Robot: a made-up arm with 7 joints. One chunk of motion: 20 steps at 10 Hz.
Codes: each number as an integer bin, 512 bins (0 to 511) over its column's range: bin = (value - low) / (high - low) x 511, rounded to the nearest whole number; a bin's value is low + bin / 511 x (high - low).
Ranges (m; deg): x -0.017..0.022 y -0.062..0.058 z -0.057..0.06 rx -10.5..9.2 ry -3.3..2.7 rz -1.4..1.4
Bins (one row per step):
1: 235 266 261 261 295 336
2: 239 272 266 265 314 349
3: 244 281 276 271 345 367
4: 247 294 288 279 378 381
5: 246 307 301 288 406 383
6: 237 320 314 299 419 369
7: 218 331 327 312 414 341
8: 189 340 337 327 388 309
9: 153 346 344 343 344 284
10: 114 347 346 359 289 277
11: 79 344 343 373 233 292
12: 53 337 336 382 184 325
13: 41 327 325 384 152 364
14: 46 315 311 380 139 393
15: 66 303 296 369 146 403
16: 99 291 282 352 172 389
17: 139 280 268 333 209 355
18: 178 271 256 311 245 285
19: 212 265 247 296 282 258
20: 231 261 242 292 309 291
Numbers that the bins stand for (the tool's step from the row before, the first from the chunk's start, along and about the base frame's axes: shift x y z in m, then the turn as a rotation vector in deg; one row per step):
1: 0.00094 0.00047 0.00276 -0.438 0.164 0.441
2: 0.00124 0.00187 0.00390 -0.284 0.387 0.512
3: 0.00162 0.00399 0.00619 -0.052 0.751 0.611
4: 0.00185 0.00704 0.00894 0.256 1.138 0.688
5: 0.00177 0.01009 0.01192 0.603 1.467 0.699
6: 0.00109 0.01315 0.01489 1.027 1.620 0.622
7: -0.00036 0.01573 0.01787 1.528 1.561 0.468
8: -0.00258 0.01784 0.02016 2.106 1.256 0.293
9: -0.00532 0.01925 0.02176 2.723 0.739 0.156
10: -0.00830 0.01949 0.02222 3.340 0.093 0.118
11: -0.01097 0.01878 0.02153 3.880 -0.564 0.200
12: -0.01295 0.01714 0.01993 4.227 -1.140 0.381
13: -0.01387 0.01479 0.01741 4.304 -1.515 0.595
14: -0.01349 0.01197 0.01421 4.150 -1.668 0.753
15: -0.01196 0.00915 0.01077 3.726 -1.586 0.808
16: -0.00944 0.00634 0.00757 3.070 -1.280 0.732
17: -0.00639 0.00375 0.00436 2.338 -0.846 0.545
18: -0.00341 0.00164 0.00161 1.490 -0.423 0.162
19: -0.00082 0.00023 -0.00045 0.911 0.011 0.014
20: 0.00063 -0.00071 -0.00159 0.757 0.328 0.195

